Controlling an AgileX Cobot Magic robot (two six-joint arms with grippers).
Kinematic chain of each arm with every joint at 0, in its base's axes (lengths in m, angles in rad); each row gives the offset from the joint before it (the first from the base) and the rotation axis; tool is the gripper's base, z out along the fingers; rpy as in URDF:
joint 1: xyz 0 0 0.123 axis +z
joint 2: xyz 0 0 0 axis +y
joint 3: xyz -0.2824 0 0.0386 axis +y
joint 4: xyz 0.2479 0 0.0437 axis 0.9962 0 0.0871
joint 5: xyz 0 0 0 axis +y
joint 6: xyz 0.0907 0 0.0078 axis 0.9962 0 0.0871
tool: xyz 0 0 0 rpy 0 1.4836 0
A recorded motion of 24 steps. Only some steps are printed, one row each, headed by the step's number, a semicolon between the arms.
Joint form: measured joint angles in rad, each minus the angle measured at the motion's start. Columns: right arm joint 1, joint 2, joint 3, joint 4, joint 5, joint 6; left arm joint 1, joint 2, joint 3, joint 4, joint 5, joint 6.
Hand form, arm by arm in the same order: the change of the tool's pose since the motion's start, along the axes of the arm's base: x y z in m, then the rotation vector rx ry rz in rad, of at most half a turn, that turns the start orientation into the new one. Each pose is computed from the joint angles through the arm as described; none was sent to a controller.
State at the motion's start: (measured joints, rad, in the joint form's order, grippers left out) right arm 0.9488 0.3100 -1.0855 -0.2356 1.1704 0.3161; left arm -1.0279 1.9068 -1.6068 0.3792 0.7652 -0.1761
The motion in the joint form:
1: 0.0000 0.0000 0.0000 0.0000 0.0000 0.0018; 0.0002 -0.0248 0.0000 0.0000 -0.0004 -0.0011
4: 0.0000 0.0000 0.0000 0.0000 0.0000 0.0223; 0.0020 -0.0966 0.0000 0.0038 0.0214 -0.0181
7: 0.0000 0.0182 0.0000 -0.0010 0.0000 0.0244; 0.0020 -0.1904 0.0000 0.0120 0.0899 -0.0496
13: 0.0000 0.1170 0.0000 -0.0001 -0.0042 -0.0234; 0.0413 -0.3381 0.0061 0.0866 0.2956 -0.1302
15: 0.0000 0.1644 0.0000 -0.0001 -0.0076 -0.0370; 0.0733 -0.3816 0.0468 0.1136 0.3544 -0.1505
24: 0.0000 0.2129 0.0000 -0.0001 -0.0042 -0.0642; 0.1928 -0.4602 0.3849 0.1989 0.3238 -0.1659
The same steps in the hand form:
1: 0.0000 0.0000 0.0000 0.0013 0.0011 -0.0005; -0.0019 0.0033 0.0107 -0.0221 -0.0126 0.0009
4: 0.0000 0.0000 0.0000 0.0160 0.0141 -0.0064; -0.0080 0.0163 0.0398 -0.0727 -0.0372 0.0230
7: 0.0033 0.0044 0.0004 0.0023 0.0255 -0.0079; -0.0188 0.0383 0.0740 -0.1105 -0.0502 0.0712
13: 0.0207 0.0289 0.0013 -0.1088 0.0507 0.0085; -0.0271 0.0957 0.1176 -0.0794 -0.0691 0.2557
15: 0.0291 0.0407 0.0008 -0.1544 0.0677 0.0145; -0.0261 0.1182 0.1181 -0.0345 -0.0645 0.3314
24: 0.0375 0.0524 -0.0010 -0.2150 0.0821 0.0252; -0.0173 0.1737 0.0485 0.2065 -0.0241 0.4379

